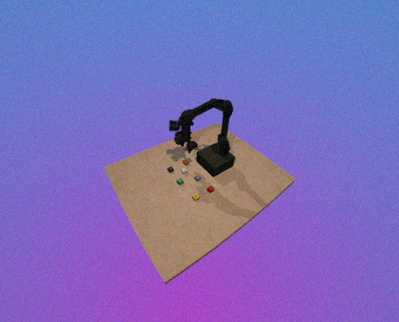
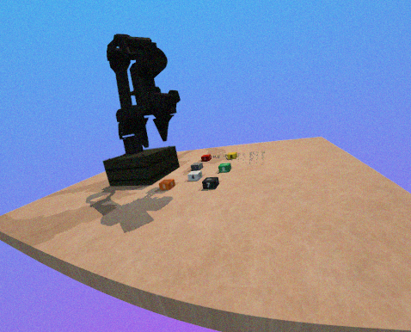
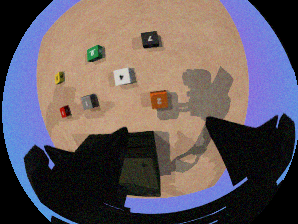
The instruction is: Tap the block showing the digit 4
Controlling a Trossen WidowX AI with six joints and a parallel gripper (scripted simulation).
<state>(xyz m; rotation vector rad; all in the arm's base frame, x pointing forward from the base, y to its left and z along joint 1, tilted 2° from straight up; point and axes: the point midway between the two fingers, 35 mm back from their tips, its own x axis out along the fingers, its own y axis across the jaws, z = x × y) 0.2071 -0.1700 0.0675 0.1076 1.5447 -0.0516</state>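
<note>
Right now my gripper tip is 7 cm short of the light grey block, 6 cm to the right of it and 11 cm above it. Also, from my gripper tip: orange block (11 cm below); then green block (15 cm ahead, 12 cm to the left, 11 cm below); then black block (13 cm ahead, 1 cm to the right, 11 cm below).
</note>
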